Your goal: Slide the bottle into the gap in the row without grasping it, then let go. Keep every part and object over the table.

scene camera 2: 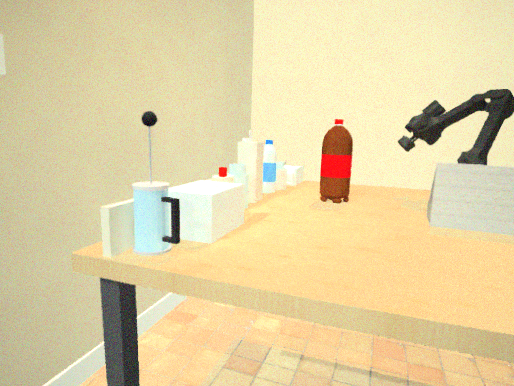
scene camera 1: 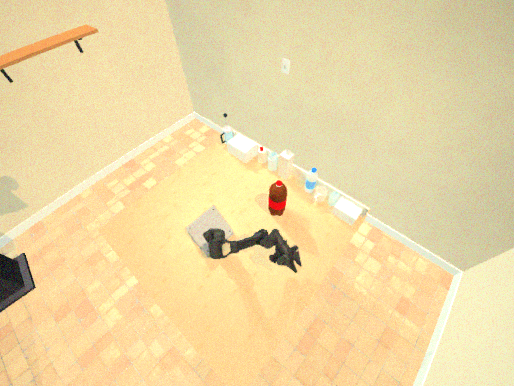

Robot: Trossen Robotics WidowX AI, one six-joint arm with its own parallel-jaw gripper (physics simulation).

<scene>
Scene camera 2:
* tall white carton: 250, 153
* white box: 209, 210
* french press: 151, 202
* brown bottle: 337, 146
</scene>
